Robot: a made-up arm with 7 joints. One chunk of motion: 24 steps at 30 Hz.
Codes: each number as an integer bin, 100 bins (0 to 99) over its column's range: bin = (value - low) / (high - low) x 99, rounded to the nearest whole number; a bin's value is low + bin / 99 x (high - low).
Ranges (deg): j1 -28..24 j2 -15..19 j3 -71..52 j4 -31..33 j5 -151..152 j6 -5..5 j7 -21..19
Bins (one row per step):
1: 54 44 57 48 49 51 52
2: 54 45 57 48 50 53 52
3: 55 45 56 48 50 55 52
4: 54 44 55 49 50 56 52
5: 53 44 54 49 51 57 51
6: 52 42 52 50 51 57 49
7: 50 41 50 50 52 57 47
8: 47 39 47 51 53 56 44
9: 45 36 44 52 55 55 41
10: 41 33 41 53 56 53 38
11: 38 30 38 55 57 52 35
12: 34 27 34 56 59 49 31
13: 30 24 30 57 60 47 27
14: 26 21 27 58 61 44 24
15: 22 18 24 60 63 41 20
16: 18 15 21 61 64 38 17
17: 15 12 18 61 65 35 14
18: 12 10 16 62 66 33 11
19: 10 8 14 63 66 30 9
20: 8 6 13 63 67 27 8
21: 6 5 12 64 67 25 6
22: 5 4 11 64 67 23 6
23: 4 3 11 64 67 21 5
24: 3 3 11 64 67 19 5
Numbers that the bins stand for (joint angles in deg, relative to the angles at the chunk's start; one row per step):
1: 0.36 0.11 -0.18 0.03 -1.03 0.15 0.01
2: 0.36 0.45 -0.18 0.03 2.03 0.35 0.01
3: 0.89 0.45 -1.42 0.03 2.03 0.56 0.01
4: 0.36 0.11 -2.67 0.68 2.03 0.66 0.01
5: -0.16 0.11 -3.91 0.68 5.09 0.76 -0.39
6: -0.69 -0.58 -6.39 1.32 5.09 0.76 -1.20
7: -1.74 -0.92 -8.88 1.32 8.15 0.76 -2.01
8: -3.31 -1.61 -12.61 1.97 11.21 0.66 -3.22
9: -4.36 -2.64 -16.33 2.62 17.33 0.56 -4.43
10: -6.46 -3.67 -20.06 3.26 20.39 0.35 -5.65
11: -8.04 -4.70 -23.79 4.56 23.45 0.25 -6.86
12: -10.14 -5.73 -28.76 5.20 29.58 -0.05 -8.47
13: -12.24 -6.76 -33.73 5.85 32.64 -0.25 -10.09
14: -14.34 -7.79 -37.45 6.49 35.70 -0.56 -11.30
15: -16.44 -8.82 -41.18 7.79 41.82 -0.86 -12.92
16: -18.55 -9.85 -44.91 8.43 44.88 -1.16 -14.13
17: -20.12 -10.88 -48.64 8.43 47.94 -1.46 -15.34
18: -21.70 -11.57 -51.12 9.08 51.00 -1.67 -16.56
19: -22.75 -12.25 -53.61 9.73 51.00 -1.97 -17.36
20: -23.80 -12.94 -54.85 9.73 54.06 -2.27 -17.77
21: -24.85 -13.28 -56.09 10.37 54.06 -2.47 -18.58
22: -25.37 -13.63 -57.33 10.37 54.06 -2.68 -18.58
23: -25.90 -13.97 -57.33 10.37 54.06 -2.88 -18.98
24: -26.42 -13.97 -57.33 10.37 54.06 -3.08 -18.98

